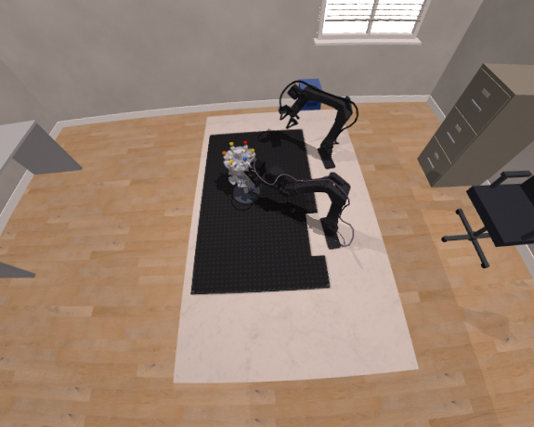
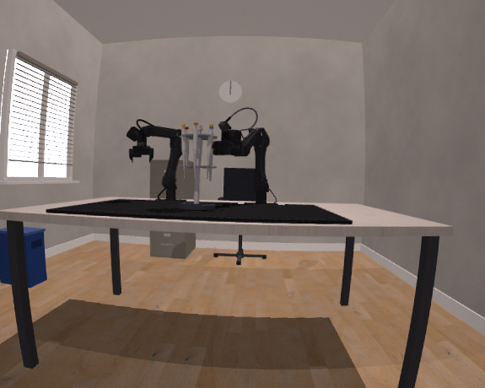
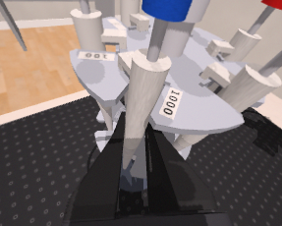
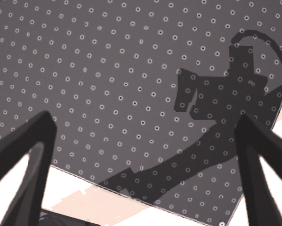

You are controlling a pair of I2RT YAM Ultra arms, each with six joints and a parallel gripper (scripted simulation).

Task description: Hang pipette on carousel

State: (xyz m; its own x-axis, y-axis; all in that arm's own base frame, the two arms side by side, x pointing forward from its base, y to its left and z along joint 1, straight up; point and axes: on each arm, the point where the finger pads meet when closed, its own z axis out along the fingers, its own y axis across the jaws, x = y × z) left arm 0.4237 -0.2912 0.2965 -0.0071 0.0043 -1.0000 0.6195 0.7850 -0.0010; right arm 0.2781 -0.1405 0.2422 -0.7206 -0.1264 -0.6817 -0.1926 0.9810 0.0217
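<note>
Now: the hand pipette 1 cm ahead of my left hand and 3 cm below it.
</note>
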